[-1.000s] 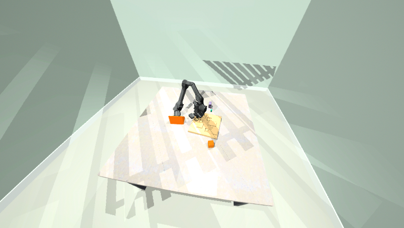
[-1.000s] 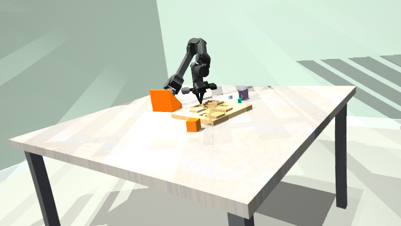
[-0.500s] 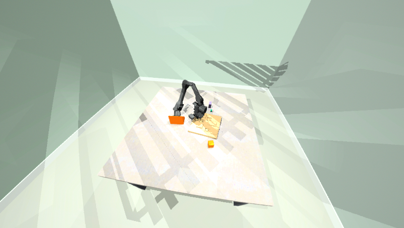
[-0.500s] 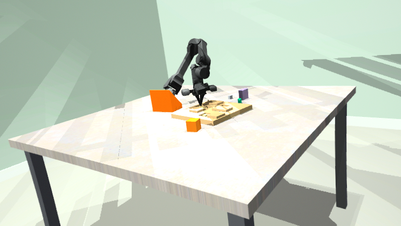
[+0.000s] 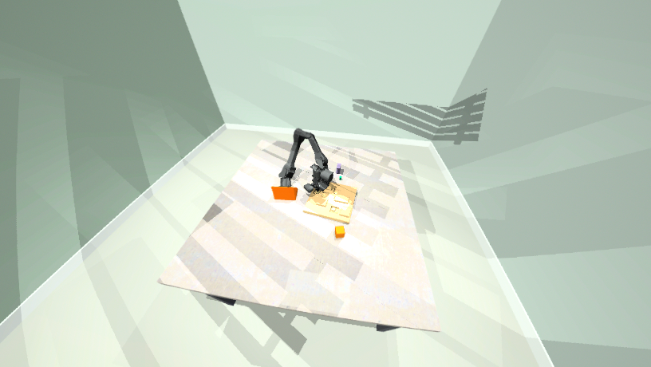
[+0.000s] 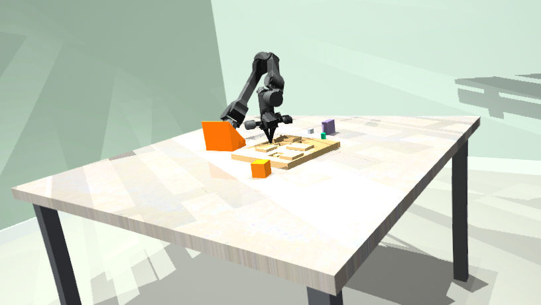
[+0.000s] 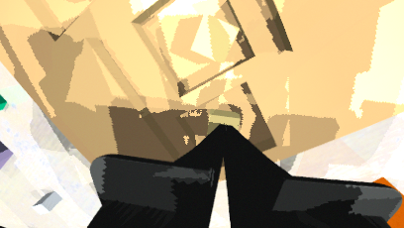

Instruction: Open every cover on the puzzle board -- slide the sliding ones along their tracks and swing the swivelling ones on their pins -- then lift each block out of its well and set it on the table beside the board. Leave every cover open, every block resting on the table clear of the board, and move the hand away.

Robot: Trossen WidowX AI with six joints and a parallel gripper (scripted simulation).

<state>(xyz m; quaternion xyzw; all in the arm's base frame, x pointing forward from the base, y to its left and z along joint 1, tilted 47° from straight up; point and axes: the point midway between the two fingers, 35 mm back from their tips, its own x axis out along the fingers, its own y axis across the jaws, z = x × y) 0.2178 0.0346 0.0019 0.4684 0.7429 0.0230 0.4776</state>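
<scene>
My gripper tip is now 15 cm short of the green block, 17 cm to the right of it and 1 cm above it. The rest, counted from my gripper tip: grey block 4 cm ahead, 25 cm to the left, 1 cm below; purple block 13 cm ahead, 26 cm to the left, 1 cm above; orange cube 17 cm ahead, 29 cm to the right.
</scene>
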